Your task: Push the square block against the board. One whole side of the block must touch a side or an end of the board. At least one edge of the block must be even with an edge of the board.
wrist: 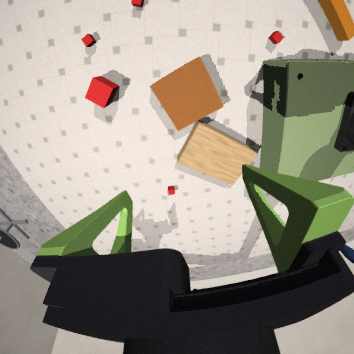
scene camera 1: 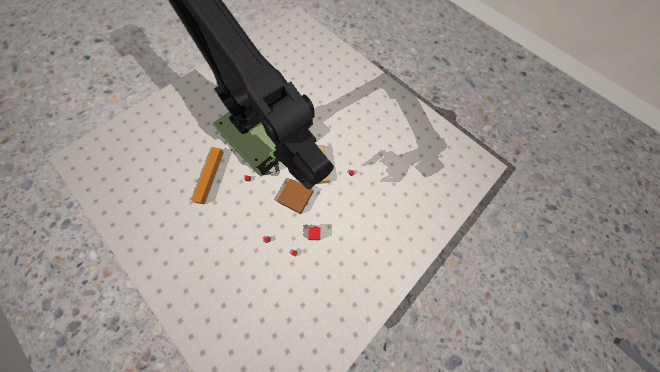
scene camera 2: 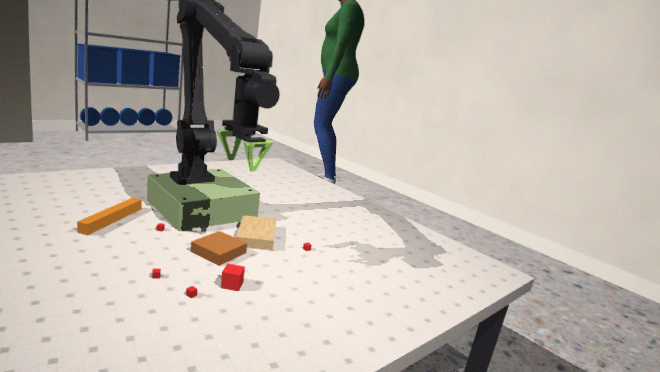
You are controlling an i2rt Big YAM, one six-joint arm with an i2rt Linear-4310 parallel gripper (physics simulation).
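Frame: origin at the arm's base, x right, y ahead, z up, level; centimetres.
Seen in the pictures: gripper, fingertip midpoint: (wrist: 183, 183) (scene camera 1: 300, 173) (scene camera 2: 241, 165); arm's base, link origin: (scene camera 1: 249, 118) (scene camera 2: 192, 178).
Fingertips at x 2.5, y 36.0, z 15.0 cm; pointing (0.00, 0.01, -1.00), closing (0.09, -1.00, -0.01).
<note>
Offsets run from my fingertips to a thing's middle.
The square block {dx +3.1, dy -2.4, dz -22.1 cm} (scene camera 1: 295, 196) (scene camera 2: 218, 246) (wrist: 186, 93) is brown and lies flat on the table. The board {dx -10.7, dy -7.4, dz -22.1 cm} (scene camera 1: 321, 150) (scene camera 2: 257, 230) (wrist: 217, 154) is pale wood with visible grain and lies between the block and the green base. It is turned at an angle to the block. In the wrist view, one board corner points at a block side and is very close to it; whether they touch is unclear. No whole sides meet. My gripper (scene camera 2: 242, 164) (wrist: 183, 183) is open and empty, high above the table. In scene camera 1 the arm hides its fingers and part of the board.
A red cube {dx +6.9, dy +13.0, dz -21.6 cm} (scene camera 1: 314, 233) (scene camera 2: 232, 277) (wrist: 102, 92) stands near the block. Several tiny red cubes lie around, one {dx -19.7, dy +4.7, dz -22.8 cm} (scene camera 2: 307, 246) (wrist: 171, 190) near the board. The green base (scene camera 1: 242, 142) (scene camera 2: 235, 210) (wrist: 310, 135) is close behind the board. An orange bar {dx +22.5, dy -30.6, dz -22.0 cm} (scene camera 1: 208, 175) (scene camera 2: 110, 216) lies farther off.
</note>
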